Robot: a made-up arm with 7 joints. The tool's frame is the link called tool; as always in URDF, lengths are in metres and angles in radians. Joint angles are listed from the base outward.
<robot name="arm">
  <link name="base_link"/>
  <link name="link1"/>
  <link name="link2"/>
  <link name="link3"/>
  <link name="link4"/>
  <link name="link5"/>
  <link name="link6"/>
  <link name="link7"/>
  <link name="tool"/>
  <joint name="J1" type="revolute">
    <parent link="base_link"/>
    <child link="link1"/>
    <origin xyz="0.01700 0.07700 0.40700" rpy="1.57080 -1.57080 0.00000"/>
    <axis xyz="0 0 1"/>
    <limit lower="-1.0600" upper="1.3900"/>
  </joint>
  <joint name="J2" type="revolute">
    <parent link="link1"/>
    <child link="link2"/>
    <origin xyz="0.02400 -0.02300 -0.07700" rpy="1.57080 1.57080 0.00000"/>
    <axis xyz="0 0 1"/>
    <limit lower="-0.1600" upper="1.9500"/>
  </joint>
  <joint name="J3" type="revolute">
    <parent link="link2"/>
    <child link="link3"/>
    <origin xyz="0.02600 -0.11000 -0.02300" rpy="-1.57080 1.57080 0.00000"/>
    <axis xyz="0 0 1"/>
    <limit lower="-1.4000" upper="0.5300"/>
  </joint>
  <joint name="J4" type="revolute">
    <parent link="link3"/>
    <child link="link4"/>
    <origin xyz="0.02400 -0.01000 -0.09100" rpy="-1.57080 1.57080 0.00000"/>
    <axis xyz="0 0 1"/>
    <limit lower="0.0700" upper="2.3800"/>
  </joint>
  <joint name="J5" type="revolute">
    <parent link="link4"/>
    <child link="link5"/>
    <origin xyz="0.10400 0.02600 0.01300" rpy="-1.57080 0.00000 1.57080"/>
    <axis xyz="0 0 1"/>
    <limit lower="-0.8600" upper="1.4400"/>
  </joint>
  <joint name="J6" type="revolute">
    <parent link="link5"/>
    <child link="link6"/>
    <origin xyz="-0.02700 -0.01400 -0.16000" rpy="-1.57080 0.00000 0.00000"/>
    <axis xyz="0 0 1"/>
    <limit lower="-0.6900" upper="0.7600"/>
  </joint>
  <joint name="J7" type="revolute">
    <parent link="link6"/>
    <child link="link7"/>
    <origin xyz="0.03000 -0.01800 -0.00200" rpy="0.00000 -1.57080 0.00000"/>
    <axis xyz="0 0 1"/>
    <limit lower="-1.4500" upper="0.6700"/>
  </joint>
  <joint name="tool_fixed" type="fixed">
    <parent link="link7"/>
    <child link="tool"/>
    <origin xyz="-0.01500 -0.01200 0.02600" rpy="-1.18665 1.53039 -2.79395"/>
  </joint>
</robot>
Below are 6 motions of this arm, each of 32 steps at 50 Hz.
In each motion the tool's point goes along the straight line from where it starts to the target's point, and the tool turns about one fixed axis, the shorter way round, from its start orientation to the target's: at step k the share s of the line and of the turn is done. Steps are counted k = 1, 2, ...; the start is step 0. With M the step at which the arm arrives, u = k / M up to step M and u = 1 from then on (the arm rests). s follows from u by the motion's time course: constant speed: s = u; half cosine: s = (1 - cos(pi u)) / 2; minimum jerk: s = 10 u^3 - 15 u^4 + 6 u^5.
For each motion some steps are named. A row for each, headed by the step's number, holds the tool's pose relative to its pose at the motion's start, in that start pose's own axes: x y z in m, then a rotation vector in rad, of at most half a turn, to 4 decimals.
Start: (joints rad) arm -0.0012 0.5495 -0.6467 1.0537 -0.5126 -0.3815 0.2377
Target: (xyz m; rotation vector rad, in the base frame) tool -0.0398 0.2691 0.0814 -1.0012 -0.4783 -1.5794
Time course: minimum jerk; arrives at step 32
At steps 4, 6, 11, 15, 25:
4: 0.0004 -0.0026 0.0014 -0.0134 -0.0054 0.0049
6: 0.0012 -0.0080 0.0041 -0.0407 -0.0163 0.0149
11: 0.0054 -0.0371 0.0192 -0.1883 -0.0756 0.0689
15: 0.0106 -0.0726 0.0375 -0.3686 -0.1480 0.1349
25: 0.0222 -0.1524 0.0788 -0.7735 -0.3105 0.2831

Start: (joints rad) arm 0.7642 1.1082 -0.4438 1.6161 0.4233 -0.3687 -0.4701
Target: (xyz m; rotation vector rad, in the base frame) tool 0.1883 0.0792 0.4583 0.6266 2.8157 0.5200
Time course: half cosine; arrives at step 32
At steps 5, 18, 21, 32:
5: 0.0097 -0.0067 -0.0005 -0.0118 -0.0535 0.0494
18: 0.0977 -0.0682 -0.0047 -0.1193 -0.5412 0.5000
21: 0.1203 -0.0839 -0.0058 -0.1469 -0.6663 0.6156
32: 0.1635 -0.1141 -0.0079 -0.1997 -0.9057 0.8367

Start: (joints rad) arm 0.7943 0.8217 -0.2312 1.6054 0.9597 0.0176 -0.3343
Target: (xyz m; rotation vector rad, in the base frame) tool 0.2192 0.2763 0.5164 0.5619 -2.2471 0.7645
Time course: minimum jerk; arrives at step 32
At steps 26, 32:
26: 0.0618 0.0439 -0.0180 0.5211 -0.2243 -0.1641
32: 0.0650 0.0461 -0.0189 0.5478 -0.2358 -0.1725

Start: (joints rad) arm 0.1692 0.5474 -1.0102 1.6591 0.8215 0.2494 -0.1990
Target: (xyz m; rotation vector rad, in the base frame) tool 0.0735 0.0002 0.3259 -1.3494 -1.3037 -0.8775
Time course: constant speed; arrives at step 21
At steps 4, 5, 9, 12, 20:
4: 0.0112 -0.0214 0.0065 -0.1549 -0.1141 -0.0329
5: 0.0139 -0.0267 0.0082 -0.1937 -0.1426 -0.0411
9: 0.0251 -0.0481 0.0147 -0.3486 -0.2567 -0.0740
12: 0.0335 -0.0642 0.0196 -0.4648 -0.3423 -0.0987
20: 0.0558 -0.1069 0.0327 -0.7746 -0.5705 -0.1645

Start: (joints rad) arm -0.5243 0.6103 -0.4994 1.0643 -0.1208 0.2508 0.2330
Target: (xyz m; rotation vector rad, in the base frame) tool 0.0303 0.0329 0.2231 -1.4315 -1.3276 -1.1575
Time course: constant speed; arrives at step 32
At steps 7, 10, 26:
7: 0.0434 -0.0250 0.0277 -0.1506 -0.3664 -0.1075
10: 0.0620 -0.0358 0.0396 -0.2152 -0.5234 -0.1535
26: 0.1611 -0.0930 0.1029 -0.5594 -1.3608 -0.3991

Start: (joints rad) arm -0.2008 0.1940 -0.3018 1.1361 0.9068 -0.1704 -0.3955
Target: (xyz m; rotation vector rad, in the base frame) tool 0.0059 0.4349 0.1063 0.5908 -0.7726 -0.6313
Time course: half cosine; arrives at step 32
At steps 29, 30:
29: 0.0874 0.3200 0.0044 -0.0054 -0.1600 -1.3400
30: 0.0884 0.3239 0.0044 -0.0055 -0.1619 -1.3563

